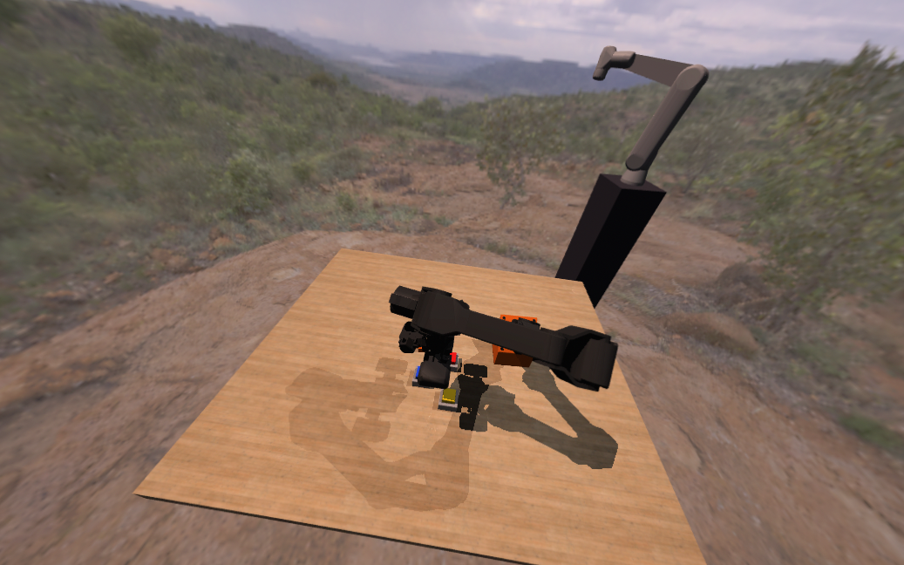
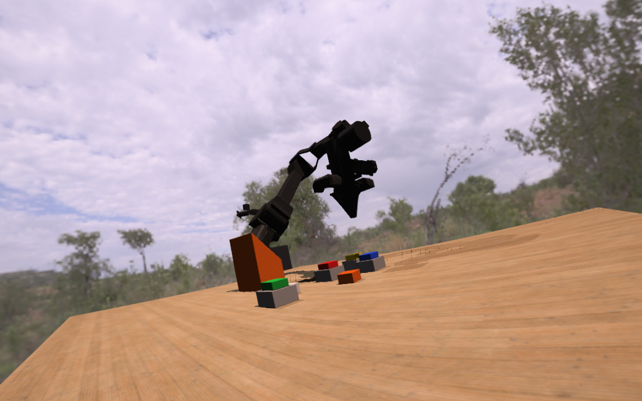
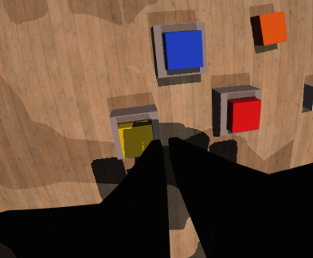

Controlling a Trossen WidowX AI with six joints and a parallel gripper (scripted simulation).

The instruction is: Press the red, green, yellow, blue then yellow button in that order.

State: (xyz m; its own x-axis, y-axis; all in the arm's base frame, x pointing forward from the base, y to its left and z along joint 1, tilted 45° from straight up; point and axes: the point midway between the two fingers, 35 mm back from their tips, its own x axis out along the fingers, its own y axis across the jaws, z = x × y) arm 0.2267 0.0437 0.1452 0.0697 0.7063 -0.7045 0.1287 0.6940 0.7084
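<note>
Right now my gripper tip is 100 mm above the blue button, 40 mm to the left of it and 40 mm short of it. Also, from my gripper tip: red button (100 mm below, 90 mm to the right, 40 mm behind); then yellow button (100 mm below, 40 mm behind, 20 mm to the left); then small orange block (150 mm to the right, 120 mm below, 40 mm ahead).
</note>
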